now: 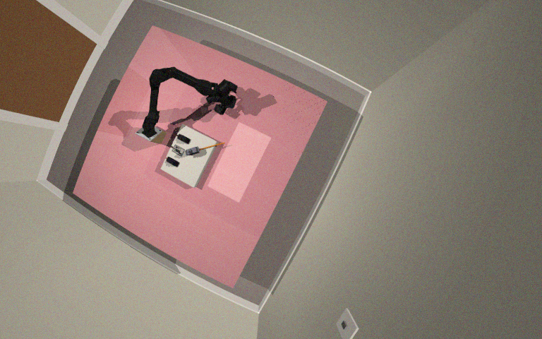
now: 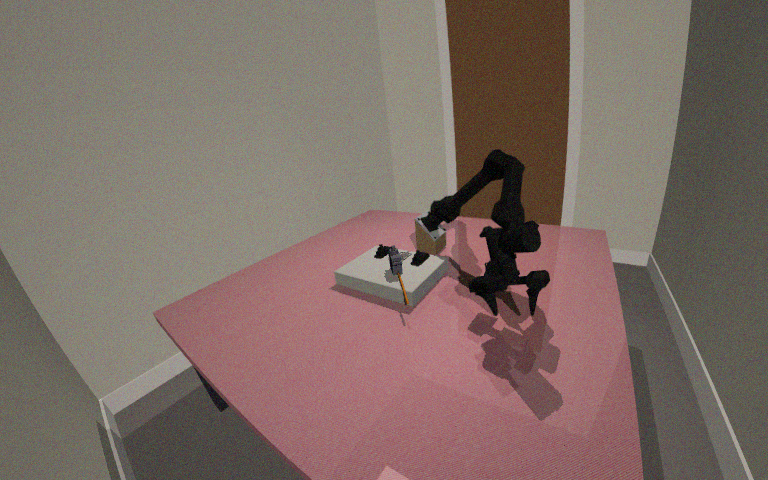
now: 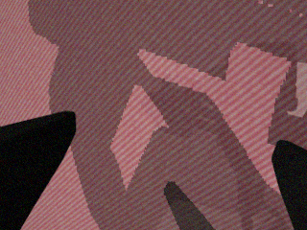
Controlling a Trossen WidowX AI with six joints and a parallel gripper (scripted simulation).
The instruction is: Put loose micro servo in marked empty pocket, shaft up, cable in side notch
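Right now the light grey deck is 1 cm ahead of my gripper tip and 41 cm to the right of it.
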